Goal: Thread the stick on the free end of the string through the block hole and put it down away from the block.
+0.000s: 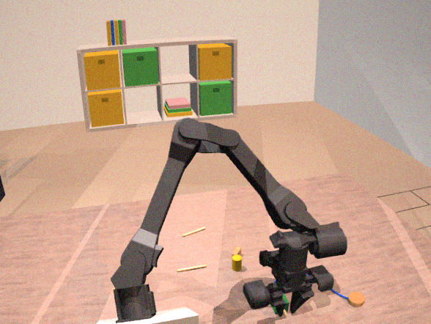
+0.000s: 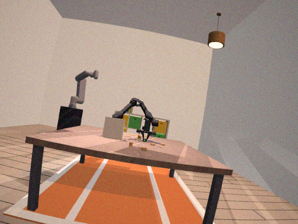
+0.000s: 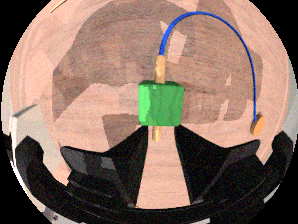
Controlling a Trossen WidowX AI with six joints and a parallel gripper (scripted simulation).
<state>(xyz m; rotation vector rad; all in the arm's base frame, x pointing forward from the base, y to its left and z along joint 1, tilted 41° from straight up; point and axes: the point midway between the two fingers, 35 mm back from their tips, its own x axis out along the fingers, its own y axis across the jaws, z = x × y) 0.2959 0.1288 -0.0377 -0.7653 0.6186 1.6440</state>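
The green block is 3 cm to the left of my gripper tip and 1 cm behind it. Round my gripper tip: round wooden button 18 cm ahead, 1 cm to the left; orange disc 10 cm to the right, 8 cm ahead; thin wooden stick 4 cm to the left, 1 cm behind.
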